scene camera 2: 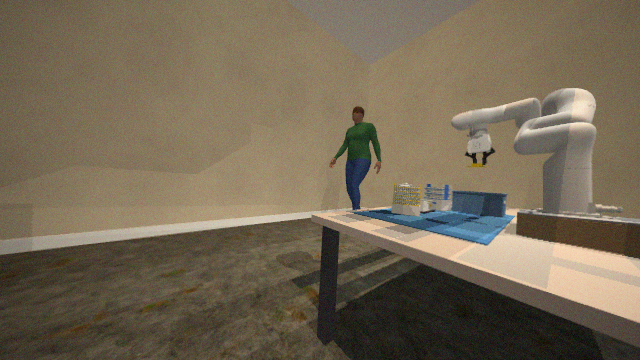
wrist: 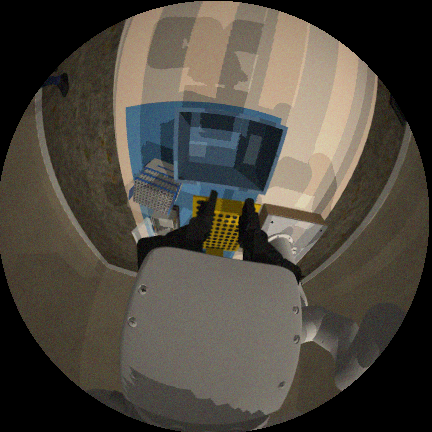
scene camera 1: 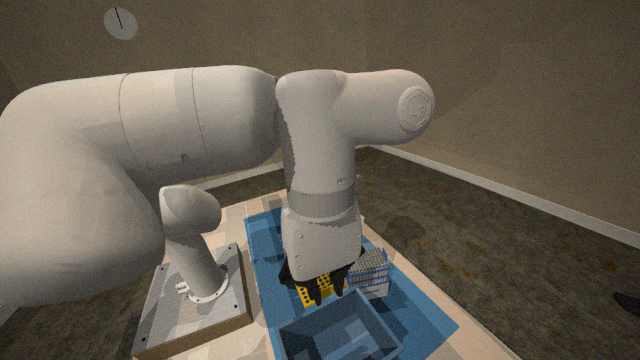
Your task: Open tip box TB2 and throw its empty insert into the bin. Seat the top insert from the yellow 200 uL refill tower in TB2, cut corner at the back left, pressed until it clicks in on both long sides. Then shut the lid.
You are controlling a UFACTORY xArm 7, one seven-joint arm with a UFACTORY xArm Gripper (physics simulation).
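My gripper point(scene camera 1: 328, 298) point(scene camera 2: 479, 163) point(wrist: 228, 204) is shut on a yellow perforated insert point(scene camera 1: 305, 296) point(scene camera 2: 476, 165) point(wrist: 225, 232), held roughly level high above the table. Its holes look dark and empty. In the wrist view the bin point(scene camera 1: 382, 327) point(scene camera 2: 467, 202) point(wrist: 176, 150) lies just beyond the fingertips. The open tip box TB2 point(wrist: 165, 222) shows partly behind the left finger, its clear lid point(wrist: 142, 232) standing out to the side. The yellow refill tower point(scene camera 2: 407, 195) stands near the table's far end and is hidden in scene camera 1.
A blue-banded refill tower point(scene camera 1: 370, 272) point(scene camera 2: 437, 192) point(wrist: 155, 192) stands beside the bin on the blue mat point(scene camera 1: 425, 325) point(scene camera 2: 450, 227) point(wrist: 145, 120). The arm's base plate point(scene camera 1: 195, 315) point(wrist: 295, 230) is on the other side. A person point(scene camera 2: 359, 145) stands beyond the table.
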